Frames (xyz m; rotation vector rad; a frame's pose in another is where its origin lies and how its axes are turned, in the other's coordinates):
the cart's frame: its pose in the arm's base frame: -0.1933 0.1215 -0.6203 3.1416 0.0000 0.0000
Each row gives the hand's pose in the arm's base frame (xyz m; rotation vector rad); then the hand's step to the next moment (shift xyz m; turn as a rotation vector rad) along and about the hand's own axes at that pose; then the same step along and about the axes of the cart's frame.
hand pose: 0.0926 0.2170 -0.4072 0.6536 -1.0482 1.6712
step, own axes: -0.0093 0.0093 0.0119 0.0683 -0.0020 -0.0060
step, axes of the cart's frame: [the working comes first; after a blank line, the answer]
step, axes of the arm's base frame: -0.0064 -0.0158 -0.0050 -0.0209 0.0374 0.0536

-0.0064 0.0158 0.0050 -0.0209 -0.0374 -0.0536
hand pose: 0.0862 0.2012 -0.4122 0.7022 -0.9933 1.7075
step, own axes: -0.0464 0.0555 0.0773 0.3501 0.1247 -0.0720
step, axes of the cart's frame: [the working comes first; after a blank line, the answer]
step, axes of the arm's base frame: -0.0369 -0.0980 -0.0159 -0.2343 0.2052 0.2152

-0.0369 0.0980 0.0159 -0.2343 -0.2053 -0.2152
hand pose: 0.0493 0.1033 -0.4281 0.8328 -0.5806 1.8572
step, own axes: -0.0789 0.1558 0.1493 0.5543 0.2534 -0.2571
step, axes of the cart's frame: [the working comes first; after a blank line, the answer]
step, axes of the arm's base frame: -0.0767 -0.2141 0.0327 -0.4635 0.4027 0.2460

-0.0767 0.2141 -0.0327 -0.4635 -0.4027 -0.2460
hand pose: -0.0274 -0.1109 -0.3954 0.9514 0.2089 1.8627
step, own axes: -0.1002 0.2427 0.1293 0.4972 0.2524 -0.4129
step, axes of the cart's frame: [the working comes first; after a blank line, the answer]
step, axes of the arm's base frame: -0.0599 -0.2360 0.1624 -0.5590 0.3958 0.1105

-0.0599 0.2360 -0.1624 -0.5590 -0.3958 -0.1105
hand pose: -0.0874 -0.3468 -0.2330 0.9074 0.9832 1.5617
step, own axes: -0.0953 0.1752 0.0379 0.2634 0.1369 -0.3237
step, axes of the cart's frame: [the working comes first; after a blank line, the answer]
step, axes of the arm's base frame: -0.0115 -0.1111 0.1695 -0.3933 0.1943 0.0217

-0.0115 0.1111 -0.1695 -0.3933 -0.1943 -0.0217
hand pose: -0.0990 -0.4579 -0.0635 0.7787 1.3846 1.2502
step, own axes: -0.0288 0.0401 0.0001 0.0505 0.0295 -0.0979
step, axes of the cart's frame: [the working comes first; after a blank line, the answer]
step, axes of the arm's base frame: -0.0006 -0.0174 0.0462 -0.1103 0.0287 0.0032

-0.0006 0.0174 -0.0462 -0.1103 -0.0287 -0.0032
